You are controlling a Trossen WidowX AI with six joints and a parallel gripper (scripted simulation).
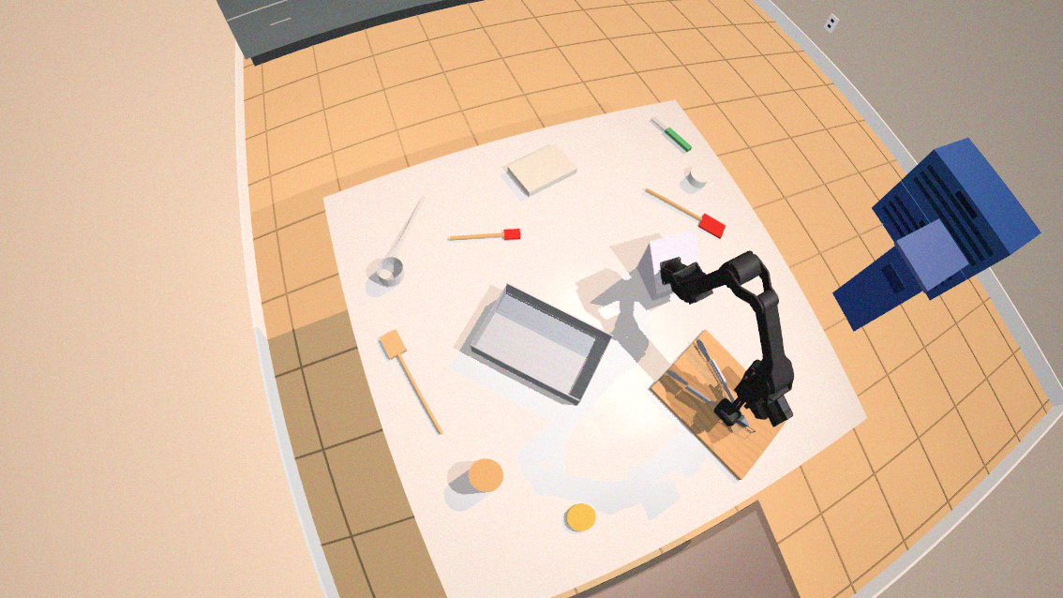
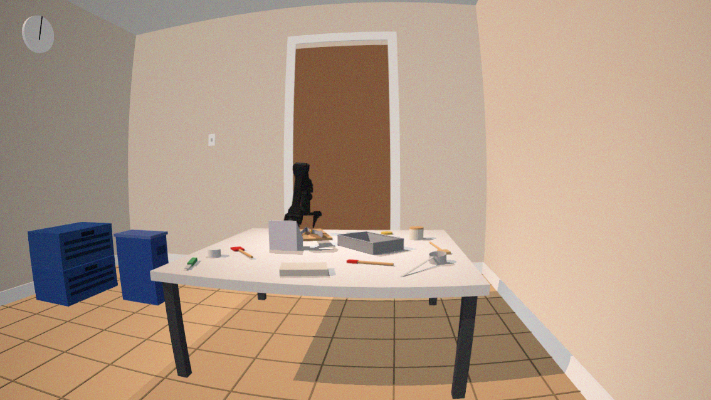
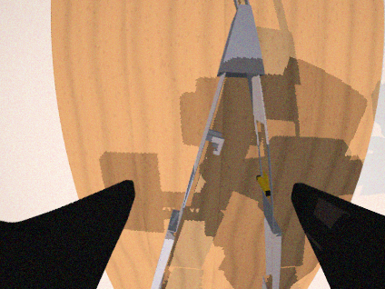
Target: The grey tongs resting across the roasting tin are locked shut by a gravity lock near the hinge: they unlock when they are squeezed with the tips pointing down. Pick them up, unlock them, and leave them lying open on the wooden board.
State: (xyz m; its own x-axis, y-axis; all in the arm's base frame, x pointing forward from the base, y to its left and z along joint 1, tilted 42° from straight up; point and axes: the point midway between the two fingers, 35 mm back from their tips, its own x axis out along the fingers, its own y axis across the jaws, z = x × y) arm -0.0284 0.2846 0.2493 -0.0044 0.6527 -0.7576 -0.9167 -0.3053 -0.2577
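The wooden board lies 4 cm below my gripper tip. From my gripper tip the other things lie so: yellow lock piece (3 cm ahead, 1 cm to the left, 1 cm below); then grey roasting tin (42 cm ahead, 31 cm to the right, 2 cm below); then yellow disc (47 cm ahead, 14 cm to the left, 4 cm below).
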